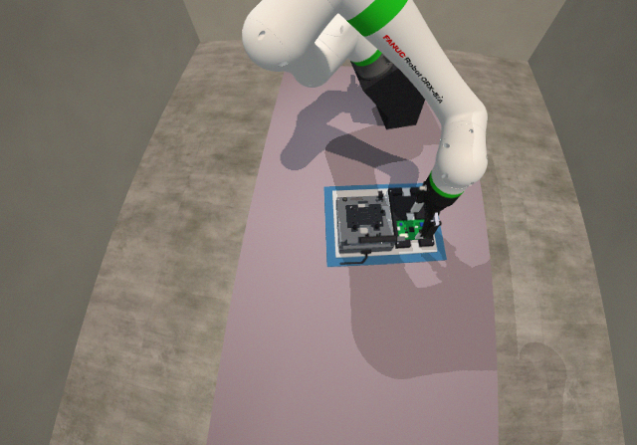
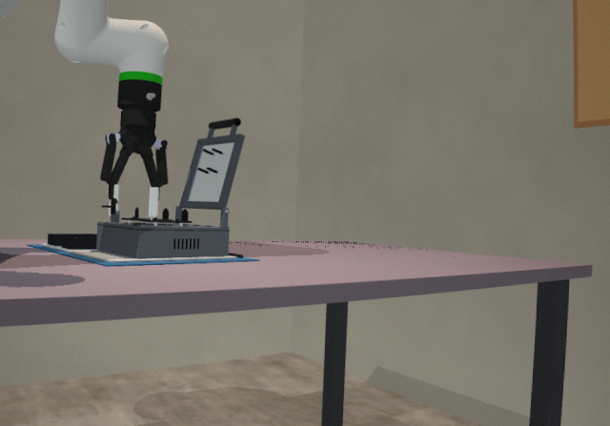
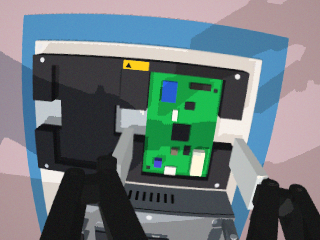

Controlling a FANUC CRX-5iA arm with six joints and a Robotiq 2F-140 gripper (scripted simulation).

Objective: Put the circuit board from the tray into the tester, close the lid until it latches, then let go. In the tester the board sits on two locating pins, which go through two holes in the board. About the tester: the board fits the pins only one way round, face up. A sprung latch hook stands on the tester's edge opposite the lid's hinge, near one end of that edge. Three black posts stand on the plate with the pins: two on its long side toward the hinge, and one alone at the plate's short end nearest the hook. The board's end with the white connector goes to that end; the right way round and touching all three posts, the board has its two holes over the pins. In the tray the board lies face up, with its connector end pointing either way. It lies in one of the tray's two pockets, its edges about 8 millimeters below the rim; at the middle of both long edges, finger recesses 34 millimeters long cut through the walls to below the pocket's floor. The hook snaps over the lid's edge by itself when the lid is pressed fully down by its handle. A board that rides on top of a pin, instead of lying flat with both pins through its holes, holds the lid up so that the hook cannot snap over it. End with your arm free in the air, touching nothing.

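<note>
My gripper is now 70 mm above the green circuit board. From my hand the other things lie so: tester lid (90 mm ahead, 170 mm to the right, 90 mm above); latch hook (100 mm behind, 110 mm to the right, 10 mm below); tester (130 mm to the right, 20 mm above).
</note>
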